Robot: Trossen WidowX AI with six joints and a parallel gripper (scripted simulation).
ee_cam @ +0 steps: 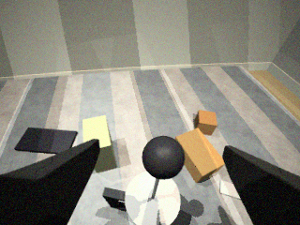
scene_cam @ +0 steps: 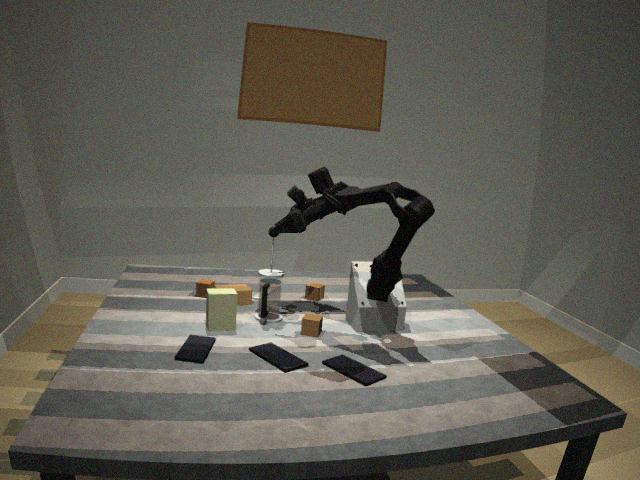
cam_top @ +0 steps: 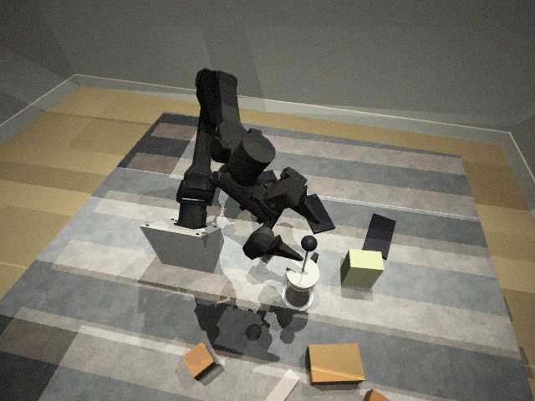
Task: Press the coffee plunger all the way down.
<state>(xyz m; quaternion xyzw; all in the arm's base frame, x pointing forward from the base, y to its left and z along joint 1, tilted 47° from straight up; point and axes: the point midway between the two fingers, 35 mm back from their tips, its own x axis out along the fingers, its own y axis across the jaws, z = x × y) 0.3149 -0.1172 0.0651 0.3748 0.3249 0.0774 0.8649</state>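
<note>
Now: the coffee press 20 mm to the left of my gripper tip and 140 mm below it.
</note>
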